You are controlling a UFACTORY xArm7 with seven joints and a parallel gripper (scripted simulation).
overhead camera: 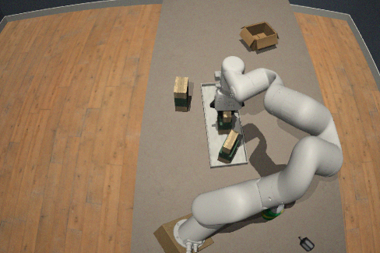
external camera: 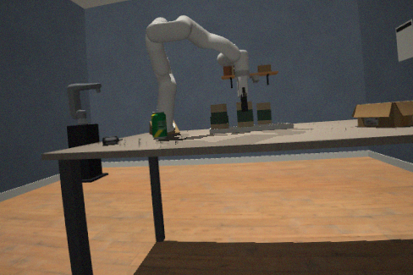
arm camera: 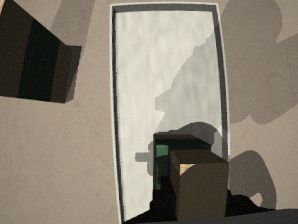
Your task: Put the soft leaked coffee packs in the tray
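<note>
Now: hand 110 mm above the tray and 20 mm short of it. From my hand the other things lie so: cardboard box (540 mm ahead, 230 mm to the right, 70 mm below); green can (390 mm behind, 170 mm to the right, 50 mm below); small dark object (540 mm behind, 320 mm to the right, 100 mm below).
</note>
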